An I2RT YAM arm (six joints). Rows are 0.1 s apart.
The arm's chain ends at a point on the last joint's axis. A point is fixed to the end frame.
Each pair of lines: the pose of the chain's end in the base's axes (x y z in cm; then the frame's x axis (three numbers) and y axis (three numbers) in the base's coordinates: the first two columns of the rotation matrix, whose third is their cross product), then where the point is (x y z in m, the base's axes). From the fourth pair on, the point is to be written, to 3 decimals.
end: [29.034, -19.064, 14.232, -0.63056, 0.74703, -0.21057, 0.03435, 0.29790, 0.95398]
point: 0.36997 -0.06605 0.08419
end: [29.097, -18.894, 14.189, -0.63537, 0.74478, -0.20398, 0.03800, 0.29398, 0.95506]
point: 0.36967 -0.06371 0.08388
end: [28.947, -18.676, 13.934, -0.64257, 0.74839, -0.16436, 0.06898, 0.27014, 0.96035]
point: 0.36608 -0.05997 0.08193
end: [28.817, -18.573, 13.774, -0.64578, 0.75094, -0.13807, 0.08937, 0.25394, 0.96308]
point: 0.364 -0.058 0.081
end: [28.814, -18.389, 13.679, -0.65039, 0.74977, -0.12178, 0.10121, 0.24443, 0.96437]
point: 0.362 -0.055 0.080
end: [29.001, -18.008, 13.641, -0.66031, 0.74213, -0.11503, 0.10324, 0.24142, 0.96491]
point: 0.362 -0.050 0.080
